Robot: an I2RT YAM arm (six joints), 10 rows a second.
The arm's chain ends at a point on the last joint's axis. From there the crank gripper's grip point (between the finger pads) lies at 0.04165 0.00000 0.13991 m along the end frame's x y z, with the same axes.
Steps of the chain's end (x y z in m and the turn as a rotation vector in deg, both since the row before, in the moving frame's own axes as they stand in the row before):
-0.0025, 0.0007, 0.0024, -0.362, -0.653, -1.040
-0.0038, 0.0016, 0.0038, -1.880, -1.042, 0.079
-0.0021, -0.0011, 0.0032, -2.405, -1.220, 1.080
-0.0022, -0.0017, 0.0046, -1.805, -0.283, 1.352
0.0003, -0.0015, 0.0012, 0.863, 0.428, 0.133
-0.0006, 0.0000, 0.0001, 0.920, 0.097, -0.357
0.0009, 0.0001, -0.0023, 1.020, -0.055, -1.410
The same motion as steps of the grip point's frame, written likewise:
-0.0041, 0.0008, 0.0029, -0.362, -0.653, -1.040
-0.0064, 0.0063, 0.0045, -1.880, -1.042, 0.079
-0.0052, 0.0055, 0.0039, -2.405, -1.220, 1.080
-0.0030, 0.0037, 0.0047, -1.805, -0.283, 1.352
0.0013, -0.0035, 0.0009, 0.863, 0.428, 0.133
-0.0004, -0.0025, 0.0000, 0.920, 0.097, -0.357
0.0007, -0.0034, -0.0023, 1.020, -0.055, -1.410

